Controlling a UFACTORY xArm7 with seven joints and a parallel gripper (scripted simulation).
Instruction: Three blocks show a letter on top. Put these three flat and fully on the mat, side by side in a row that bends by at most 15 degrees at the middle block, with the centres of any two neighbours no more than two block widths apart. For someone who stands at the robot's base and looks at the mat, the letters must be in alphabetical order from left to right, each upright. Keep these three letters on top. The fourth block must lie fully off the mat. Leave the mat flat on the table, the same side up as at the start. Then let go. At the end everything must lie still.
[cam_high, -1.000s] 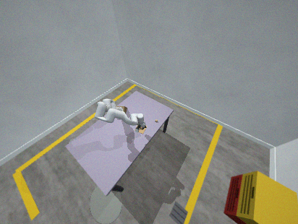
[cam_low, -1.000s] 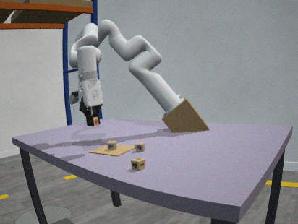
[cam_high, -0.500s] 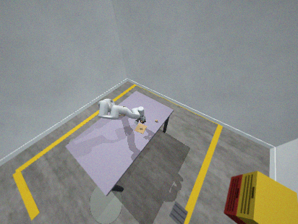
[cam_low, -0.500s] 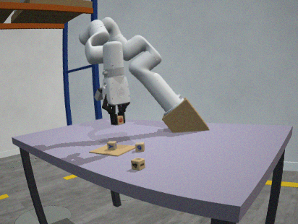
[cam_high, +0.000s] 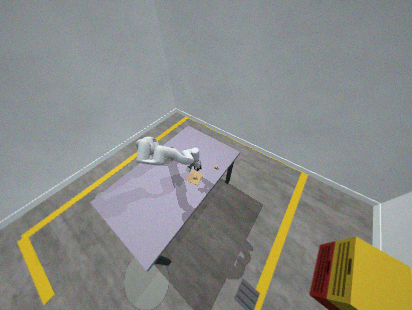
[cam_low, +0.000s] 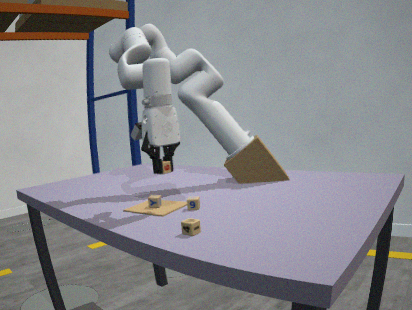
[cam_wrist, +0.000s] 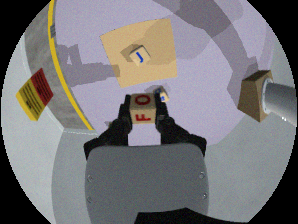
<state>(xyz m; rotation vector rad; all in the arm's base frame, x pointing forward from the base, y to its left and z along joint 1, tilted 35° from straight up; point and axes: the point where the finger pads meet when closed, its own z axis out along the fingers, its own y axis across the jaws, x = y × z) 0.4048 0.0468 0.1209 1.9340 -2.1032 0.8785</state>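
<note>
Now: the tan mat 10 mm behind my hand, 40 mm to the right of it and 120 mm below it.
</note>
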